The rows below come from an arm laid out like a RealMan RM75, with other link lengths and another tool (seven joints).
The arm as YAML. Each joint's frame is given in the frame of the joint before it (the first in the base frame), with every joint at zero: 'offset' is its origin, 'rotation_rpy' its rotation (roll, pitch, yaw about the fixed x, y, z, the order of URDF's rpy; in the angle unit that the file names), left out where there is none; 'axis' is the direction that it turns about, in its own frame. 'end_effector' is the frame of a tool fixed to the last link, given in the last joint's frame.
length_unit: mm
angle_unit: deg
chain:
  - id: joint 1
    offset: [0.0, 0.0, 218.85]
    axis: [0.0, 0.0, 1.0]
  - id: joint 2
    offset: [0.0, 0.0, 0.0]
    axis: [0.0, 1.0, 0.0]
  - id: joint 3
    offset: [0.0, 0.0, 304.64]
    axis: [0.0, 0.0, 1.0]
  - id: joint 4
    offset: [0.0, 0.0, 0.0]
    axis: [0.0, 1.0, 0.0]
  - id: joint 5
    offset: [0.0, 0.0, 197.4]
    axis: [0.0, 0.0, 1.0]
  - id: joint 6
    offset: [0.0, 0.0, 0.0]
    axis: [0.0, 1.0, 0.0]
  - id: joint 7
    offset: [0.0, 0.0, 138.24]
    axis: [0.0, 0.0, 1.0]
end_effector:
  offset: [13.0, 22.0, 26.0]
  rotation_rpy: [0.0, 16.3, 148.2]
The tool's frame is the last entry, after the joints.
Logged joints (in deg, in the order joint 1, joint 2, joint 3, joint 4, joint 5, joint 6, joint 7), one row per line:
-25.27, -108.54, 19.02, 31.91, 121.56, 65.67, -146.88
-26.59, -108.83, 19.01, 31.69, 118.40, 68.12, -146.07
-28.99, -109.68, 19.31, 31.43, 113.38, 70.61, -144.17
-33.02, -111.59, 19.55, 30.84, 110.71, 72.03, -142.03
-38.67, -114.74, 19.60, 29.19, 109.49, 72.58, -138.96
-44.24, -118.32, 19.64, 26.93, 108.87, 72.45, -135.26
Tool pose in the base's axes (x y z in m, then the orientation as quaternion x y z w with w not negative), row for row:
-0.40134, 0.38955, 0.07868, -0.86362, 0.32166, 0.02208, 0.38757
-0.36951, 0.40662, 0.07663, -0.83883, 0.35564, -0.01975, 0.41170
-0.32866, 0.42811, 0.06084, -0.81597, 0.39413, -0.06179, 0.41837
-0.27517, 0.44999, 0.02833, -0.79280, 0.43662, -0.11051, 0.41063
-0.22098, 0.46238, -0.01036, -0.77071, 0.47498, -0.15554, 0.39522
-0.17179, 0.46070, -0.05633, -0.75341, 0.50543, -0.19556, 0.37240
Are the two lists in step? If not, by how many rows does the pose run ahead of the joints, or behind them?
The pose runs 1 row ahead of the joints: the pose in row i belongs to the joints in row i + 1.
